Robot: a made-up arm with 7 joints. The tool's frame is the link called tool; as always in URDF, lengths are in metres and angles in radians. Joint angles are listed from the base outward.
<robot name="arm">
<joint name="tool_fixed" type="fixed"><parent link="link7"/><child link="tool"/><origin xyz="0.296 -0.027 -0.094" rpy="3.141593 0 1.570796"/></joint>
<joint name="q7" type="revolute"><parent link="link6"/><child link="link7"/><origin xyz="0.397 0.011 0.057" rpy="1.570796 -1.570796 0"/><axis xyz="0 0 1"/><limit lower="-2.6" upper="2.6"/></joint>
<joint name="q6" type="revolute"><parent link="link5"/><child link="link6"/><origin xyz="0.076 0.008 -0.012" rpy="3.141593 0 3.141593"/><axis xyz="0 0 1"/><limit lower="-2.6" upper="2.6"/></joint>
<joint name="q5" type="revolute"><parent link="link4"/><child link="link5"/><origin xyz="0.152 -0.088 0.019" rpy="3.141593 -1.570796 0"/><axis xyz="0 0 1"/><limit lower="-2.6" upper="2.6"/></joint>
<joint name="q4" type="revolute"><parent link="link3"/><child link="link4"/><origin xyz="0.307 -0.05 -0.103" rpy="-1.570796 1.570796 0"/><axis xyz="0 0 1"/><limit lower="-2.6" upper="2.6"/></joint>
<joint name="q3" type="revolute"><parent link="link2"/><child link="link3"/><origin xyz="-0.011 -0.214 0.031" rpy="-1.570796 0 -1.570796"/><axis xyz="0 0 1"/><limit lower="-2.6" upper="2.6"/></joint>
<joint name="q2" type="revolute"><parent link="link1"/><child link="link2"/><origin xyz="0.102 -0.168 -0.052" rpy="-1.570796 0 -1.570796"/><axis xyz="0 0 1"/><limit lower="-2.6" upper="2.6"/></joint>
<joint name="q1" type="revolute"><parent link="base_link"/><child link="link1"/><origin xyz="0 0 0.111" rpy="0 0 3.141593"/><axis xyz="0 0 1"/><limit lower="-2.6" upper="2.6"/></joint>
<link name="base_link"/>
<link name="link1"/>
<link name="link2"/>
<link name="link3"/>
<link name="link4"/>
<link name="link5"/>
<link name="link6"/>
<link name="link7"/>
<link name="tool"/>
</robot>
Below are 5 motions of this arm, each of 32 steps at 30 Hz.
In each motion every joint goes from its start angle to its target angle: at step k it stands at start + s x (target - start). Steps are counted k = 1, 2, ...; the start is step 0. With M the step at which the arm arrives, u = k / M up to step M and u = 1 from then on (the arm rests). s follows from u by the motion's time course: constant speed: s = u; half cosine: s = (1 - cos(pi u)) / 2; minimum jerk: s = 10 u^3 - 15 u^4 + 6 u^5.
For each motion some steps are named. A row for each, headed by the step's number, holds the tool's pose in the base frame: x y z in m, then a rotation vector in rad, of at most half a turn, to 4 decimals.
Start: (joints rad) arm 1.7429 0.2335 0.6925 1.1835 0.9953 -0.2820 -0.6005
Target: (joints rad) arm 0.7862 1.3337 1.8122 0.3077 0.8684 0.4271 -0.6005
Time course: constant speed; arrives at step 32
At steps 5, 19, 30, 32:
5: -0.6461 -0.1601 0.5475 0.3816 -0.2972 1.3476
19: -0.7458 0.3230 0.4364 -0.5718 0.0953 0.9517
30: -0.4485 0.7764 0.2384 -0.9554 0.6690 0.2209
32: -0.3504 0.8283 0.1925 -0.9771 0.7802 0.0620

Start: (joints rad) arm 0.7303 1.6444 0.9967 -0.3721 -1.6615 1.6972 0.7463
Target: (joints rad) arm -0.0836 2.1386 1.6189 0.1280 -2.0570 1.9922 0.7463
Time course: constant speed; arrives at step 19
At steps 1, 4, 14, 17, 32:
1: -0.1635 0.2737 0.0636 -0.0642 -1.3974 1.6677
4: -0.1479 0.2761 0.0429 -0.3773 -1.4100 1.4134
14: -0.0714 0.3137 -0.0541 -1.3425 -1.2679 0.5345
17: -0.0289 0.3196 -0.0895 -1.6081 -1.1832 0.2702
32: 0.0044 0.3174 -0.1132 -1.7794 -1.1190 0.0959

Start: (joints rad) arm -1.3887 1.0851 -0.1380 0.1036 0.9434 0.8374 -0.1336
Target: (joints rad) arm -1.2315 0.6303 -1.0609 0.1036 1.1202 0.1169 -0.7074
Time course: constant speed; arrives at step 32
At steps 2, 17, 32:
2: 0.5954 0.8295 0.3029 -0.9306 0.4459 -0.9172
17: 0.1115 0.7631 0.0973 -1.2507 -0.2410 -0.2391
32: -0.0094 0.3777 -0.0799 -1.7328 -0.8750 0.3015

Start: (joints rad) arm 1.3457 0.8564 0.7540 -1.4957 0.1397 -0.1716 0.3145
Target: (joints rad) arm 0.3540 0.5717 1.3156 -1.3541 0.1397 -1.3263 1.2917
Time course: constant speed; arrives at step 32
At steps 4, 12, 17, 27, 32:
4: -0.5578 -0.0411 0.4128 -1.9692 -1.0288 1.2321
12: -0.4287 0.1408 0.4419 -1.5922 -0.7922 1.2437
17: -0.3264 0.2231 0.4450 -1.3426 -0.6551 1.1407
27: -0.0959 0.3023 0.4322 -0.8611 -0.4233 0.7319
32: 0.0214 0.2938 0.4188 -0.6358 -0.3288 0.4527

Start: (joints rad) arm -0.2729 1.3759 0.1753 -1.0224 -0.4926 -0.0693 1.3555
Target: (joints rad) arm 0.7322 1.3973 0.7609 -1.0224 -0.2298 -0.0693 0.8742
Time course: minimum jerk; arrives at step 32
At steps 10, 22, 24, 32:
10: 0.0122 0.7699 0.0965 -2.5078 -0.9672 -1.0407
22: -0.3863 0.6011 0.0308 -2.3669 -0.9336 -0.5648
24: -0.4271 0.5677 0.0249 -2.3570 -0.9320 -0.5058
32: -0.4788 0.5185 0.0177 -2.3459 -0.9306 -0.4258

